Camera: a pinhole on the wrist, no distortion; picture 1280 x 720 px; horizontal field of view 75.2 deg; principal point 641.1 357.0 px. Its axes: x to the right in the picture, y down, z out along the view. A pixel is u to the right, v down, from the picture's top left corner.
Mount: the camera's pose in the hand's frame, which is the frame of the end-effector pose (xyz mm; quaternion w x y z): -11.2 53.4 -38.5 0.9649 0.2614 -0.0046 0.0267
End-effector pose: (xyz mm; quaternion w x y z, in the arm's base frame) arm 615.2 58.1 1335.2 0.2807 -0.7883 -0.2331 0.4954
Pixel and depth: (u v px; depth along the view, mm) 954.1 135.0 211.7
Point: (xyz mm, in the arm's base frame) 528.2 201.9 1312.9
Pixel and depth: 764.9 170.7 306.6
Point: 441.3 240.6 1348.3
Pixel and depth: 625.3 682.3 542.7
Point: 110.1 180.0 1191.6
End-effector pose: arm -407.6 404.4 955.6 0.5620 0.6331 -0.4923 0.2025
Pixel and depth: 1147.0 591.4 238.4
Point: -409.9 165.9 1002.4
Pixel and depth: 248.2 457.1 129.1
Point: -461.4 360.5 873.6
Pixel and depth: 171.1 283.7 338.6
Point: -433.6 251.9 649.1
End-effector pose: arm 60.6 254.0 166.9 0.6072 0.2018 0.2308 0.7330
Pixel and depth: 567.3 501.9 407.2
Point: 343.9 252.7 394.7
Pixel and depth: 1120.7 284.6 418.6
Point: 338.2 540.8 318.8
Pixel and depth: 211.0 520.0 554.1
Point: 513.1 26.8 473.0
